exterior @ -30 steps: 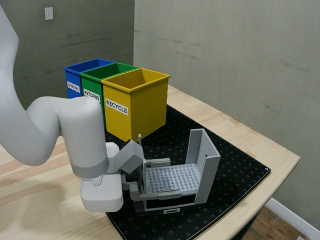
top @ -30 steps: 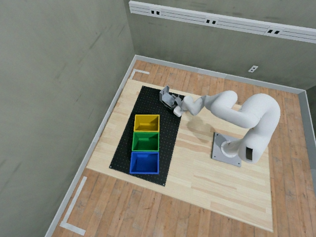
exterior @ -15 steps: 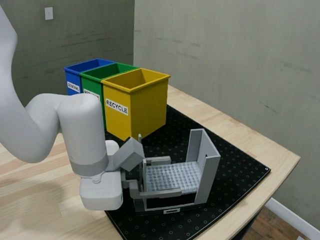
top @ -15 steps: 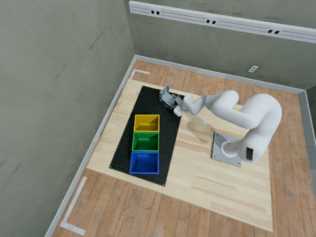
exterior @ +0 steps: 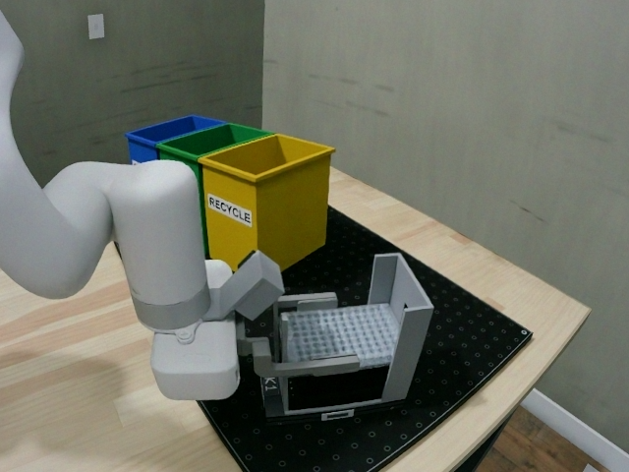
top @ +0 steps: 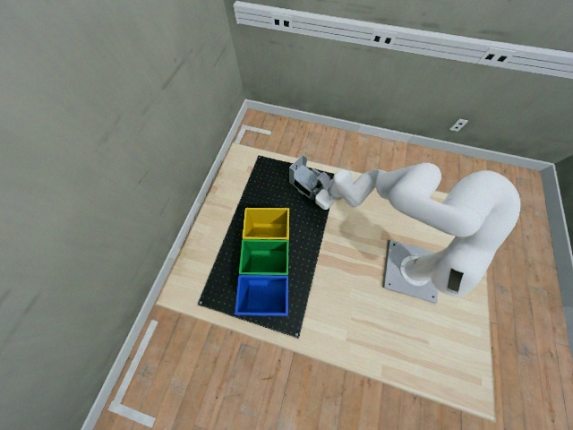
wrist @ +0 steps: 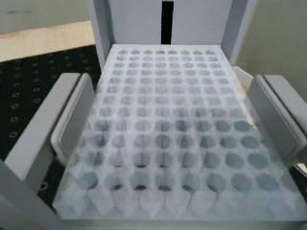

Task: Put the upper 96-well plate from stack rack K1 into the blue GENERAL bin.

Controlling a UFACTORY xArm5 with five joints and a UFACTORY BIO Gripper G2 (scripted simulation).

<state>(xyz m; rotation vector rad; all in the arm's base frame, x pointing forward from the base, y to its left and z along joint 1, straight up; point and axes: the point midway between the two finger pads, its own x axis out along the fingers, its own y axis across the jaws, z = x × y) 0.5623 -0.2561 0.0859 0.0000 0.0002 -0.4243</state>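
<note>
The black plate is 2 cm ahead of my hand, 1 cm to the right of it and 7 cm below it. Also, from my hand: green returns bin 6 cm ahead, 43 cm to the left, 1 cm below; then yellow recycle bin 10 cm ahead, 30 cm to the left, 1 cm below; then clear 96-well plate 2 cm ahead, 1 cm to the right, 1 cm below.
</note>
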